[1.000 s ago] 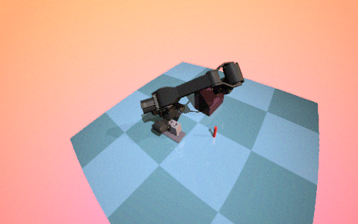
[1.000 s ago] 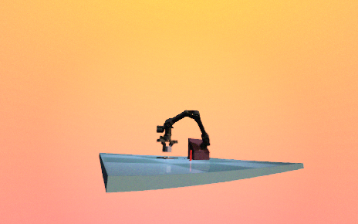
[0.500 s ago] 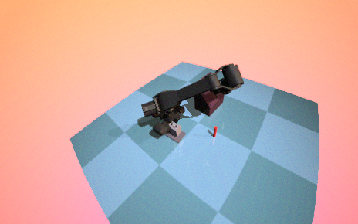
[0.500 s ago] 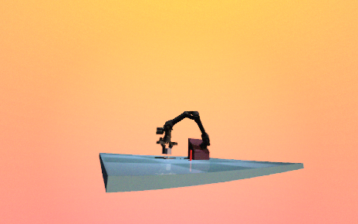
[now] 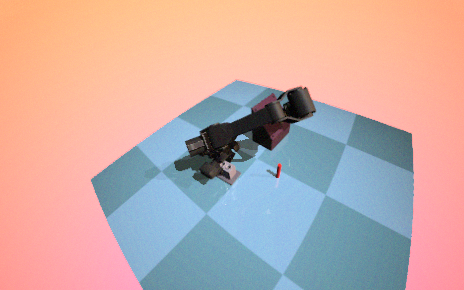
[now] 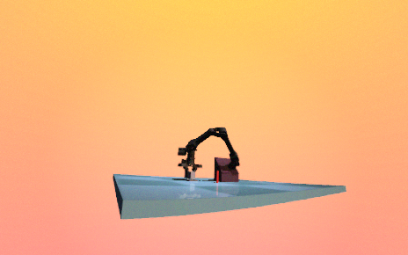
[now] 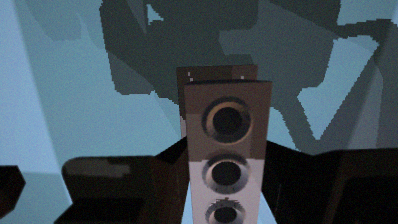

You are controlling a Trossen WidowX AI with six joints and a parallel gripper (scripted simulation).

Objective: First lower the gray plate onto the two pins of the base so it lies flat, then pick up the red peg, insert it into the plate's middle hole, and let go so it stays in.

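My gripper tip is now 30 mm below the gray plate. From my gripper tip the other things lie so: red peg 200 mm to the left, 110 mm behind, 20 mm above.
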